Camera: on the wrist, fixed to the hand. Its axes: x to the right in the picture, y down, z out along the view.
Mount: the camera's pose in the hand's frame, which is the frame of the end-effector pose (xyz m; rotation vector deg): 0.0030 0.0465 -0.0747 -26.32 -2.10 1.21
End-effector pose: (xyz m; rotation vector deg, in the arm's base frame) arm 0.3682 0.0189 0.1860 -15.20 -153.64 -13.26
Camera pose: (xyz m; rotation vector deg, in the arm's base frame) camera 0.4060 0.0492 0.2595 -25.07 -150.57 -48.39
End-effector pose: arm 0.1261 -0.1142 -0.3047 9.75 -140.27 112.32
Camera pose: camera 0.1142 -0.0318 -0.3332 -10.00 161.44 -76.86
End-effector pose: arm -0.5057 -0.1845 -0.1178 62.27 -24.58 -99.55
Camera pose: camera -0.4185 -0.1929 -0.1263 41.12 -3.05 -98.92
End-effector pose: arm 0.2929 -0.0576 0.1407 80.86 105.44 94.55
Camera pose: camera 0.2567 -0.1057 0.2050 71.54 75.13 108.07
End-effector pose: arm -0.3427 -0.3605 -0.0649 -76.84 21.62 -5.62
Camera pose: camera -0.3707 -0.4200 -0.1235 -102.49 22.76 1.96
